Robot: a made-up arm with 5 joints.
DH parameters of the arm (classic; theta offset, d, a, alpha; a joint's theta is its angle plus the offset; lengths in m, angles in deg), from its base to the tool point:
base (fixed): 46.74 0 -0.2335 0
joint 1: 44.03 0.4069 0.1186 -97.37
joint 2: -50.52 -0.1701 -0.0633 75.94
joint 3: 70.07 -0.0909 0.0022 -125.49
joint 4: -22.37 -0.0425 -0.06 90
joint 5: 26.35 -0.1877 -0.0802 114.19
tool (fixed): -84.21 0.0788 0 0
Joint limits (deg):
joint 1: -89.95..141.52
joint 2: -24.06..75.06
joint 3: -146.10..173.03
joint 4: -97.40..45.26
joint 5: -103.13..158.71
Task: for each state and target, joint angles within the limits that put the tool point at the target. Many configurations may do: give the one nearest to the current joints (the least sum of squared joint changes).
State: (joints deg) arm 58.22 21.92 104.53 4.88 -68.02
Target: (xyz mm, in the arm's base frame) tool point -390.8 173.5 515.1
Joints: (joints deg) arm 54.61 -16.01 89.36 36.62 -64.06
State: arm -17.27 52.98 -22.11 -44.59 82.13
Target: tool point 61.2 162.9 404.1
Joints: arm 0.97 31.22 -38.78 -33.85 68.30
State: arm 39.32 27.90 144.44 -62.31 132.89
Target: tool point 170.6 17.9 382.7
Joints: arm 36.46 33.75 161.63 -66.61 138.86
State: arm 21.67 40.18 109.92 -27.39 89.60
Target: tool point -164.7 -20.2 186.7
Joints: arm 3.09 22.22 69.68 -16.90 77.08
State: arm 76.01 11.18 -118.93 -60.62 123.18
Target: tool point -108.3 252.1 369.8
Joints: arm 51.52 44.35 -109.74 -44.81 138.49
